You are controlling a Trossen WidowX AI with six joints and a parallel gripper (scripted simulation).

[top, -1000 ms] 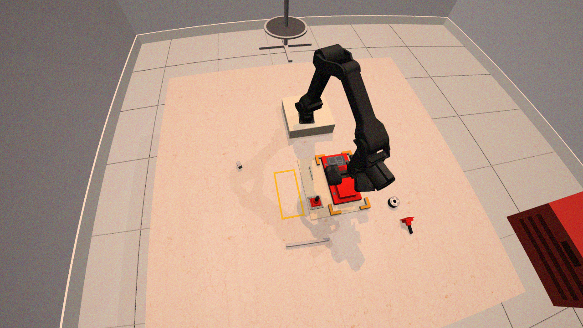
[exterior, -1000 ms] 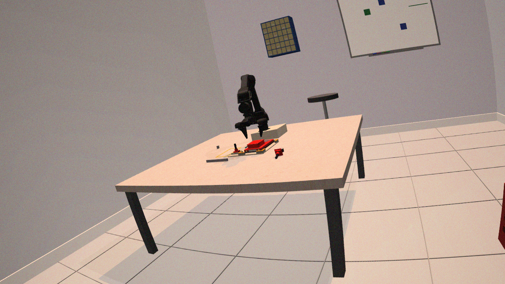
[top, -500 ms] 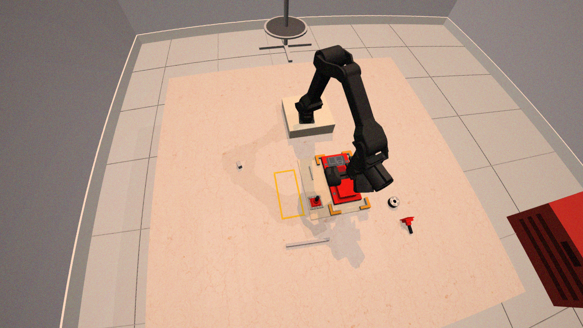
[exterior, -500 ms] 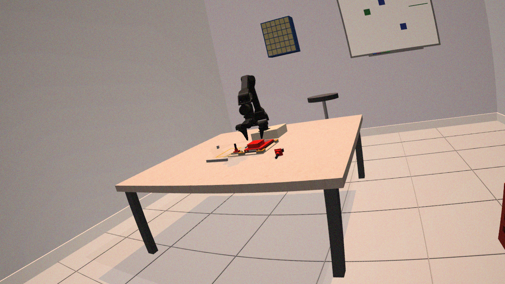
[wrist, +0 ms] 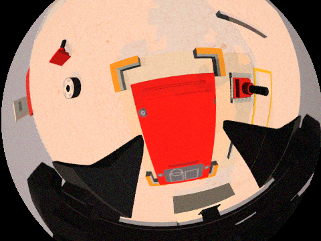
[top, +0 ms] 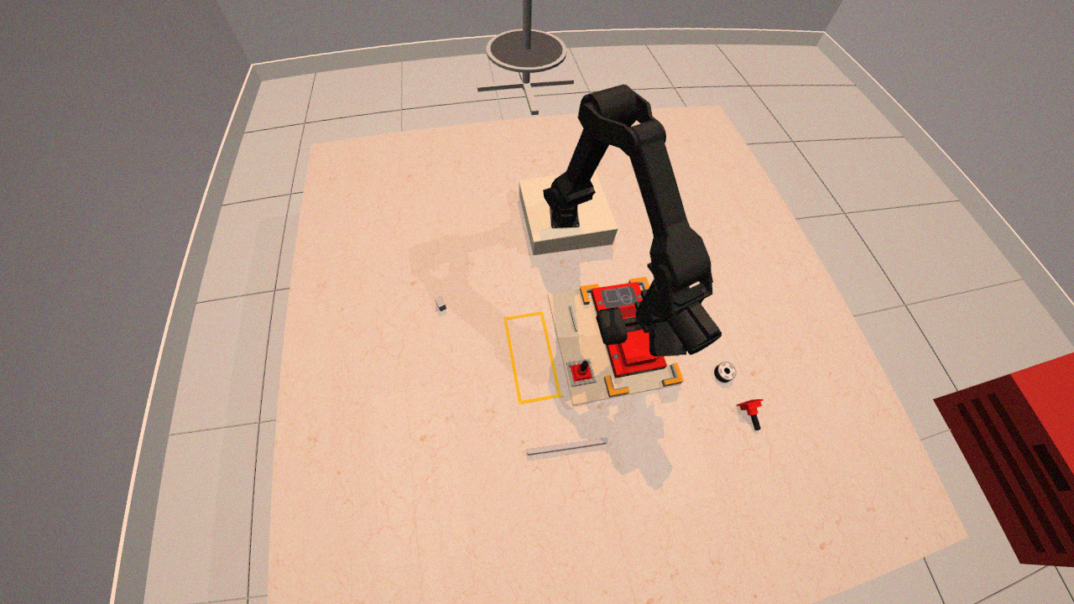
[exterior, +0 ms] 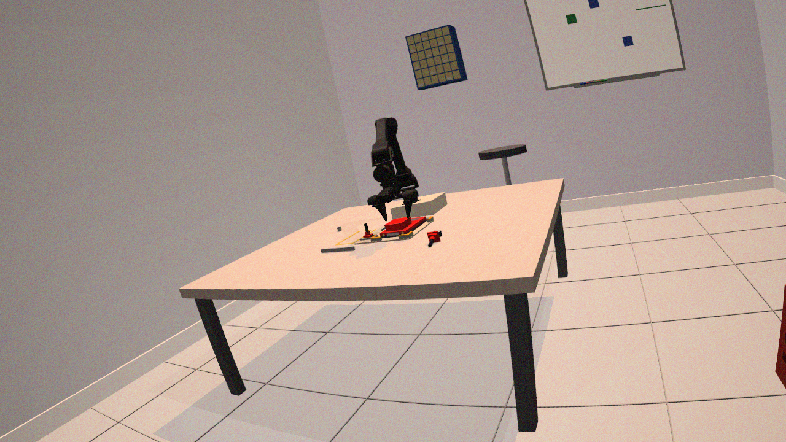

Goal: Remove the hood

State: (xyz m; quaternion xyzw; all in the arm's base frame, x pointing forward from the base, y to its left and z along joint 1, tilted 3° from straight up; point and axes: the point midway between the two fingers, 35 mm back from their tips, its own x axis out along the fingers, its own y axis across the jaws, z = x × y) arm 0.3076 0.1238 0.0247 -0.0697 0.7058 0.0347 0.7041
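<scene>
The toy car hood is 1 cm below my gripper tip. Round my gripper tip: white wheel: 19 cm to the left, 6 cm ahead, 5 cm below; grey bar: 19 cm ahead, 15 cm to the right, 5 cm below.
</scene>
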